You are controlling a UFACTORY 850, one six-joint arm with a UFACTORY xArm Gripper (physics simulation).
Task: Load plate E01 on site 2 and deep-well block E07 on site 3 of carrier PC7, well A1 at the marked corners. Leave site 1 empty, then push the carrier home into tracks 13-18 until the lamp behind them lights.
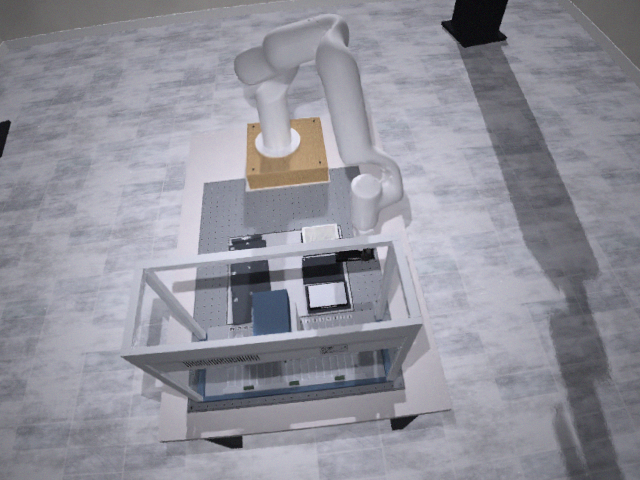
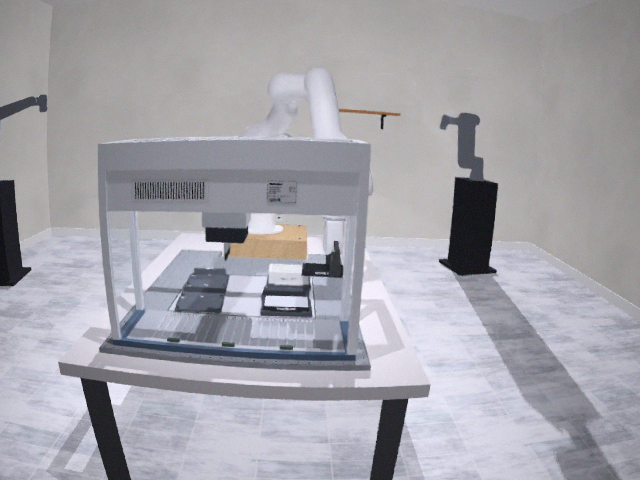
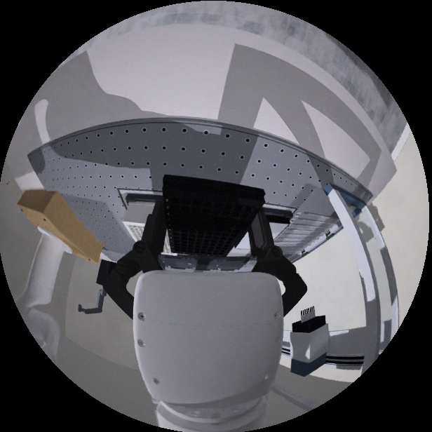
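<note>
My gripper point(image 1: 366, 254) point(image 2: 334, 262) point(image 3: 209, 212) is above the right side of the bench, beside the labware. Its fingers stand wide against both sides of a black gridded plate point(image 1: 348, 255) point(image 2: 316, 269) point(image 3: 212, 215), held off the bench. The carrier point(image 1: 249, 294) point(image 2: 200, 301) lies dark and flat at the left. A white deep block point(image 1: 320, 233) point(image 2: 285, 274) stands at the back of the right-hand row. A white-topped plate point(image 1: 327, 295) point(image 2: 285, 301) sits at its front, with a dark site point(image 1: 320, 269) between them. Labels and A1 corners are unreadable.
The pale hood frame point(image 1: 273, 345) point(image 2: 232, 155) stands over the tracks point(image 1: 320, 367) point(image 2: 281, 330). A blue-topped head point(image 1: 270, 311) hangs beneath it. The frame's right posts are near my gripper. The wooden arm base point(image 1: 286, 178) point(image 2: 273, 245) point(image 3: 65, 220) is at the back.
</note>
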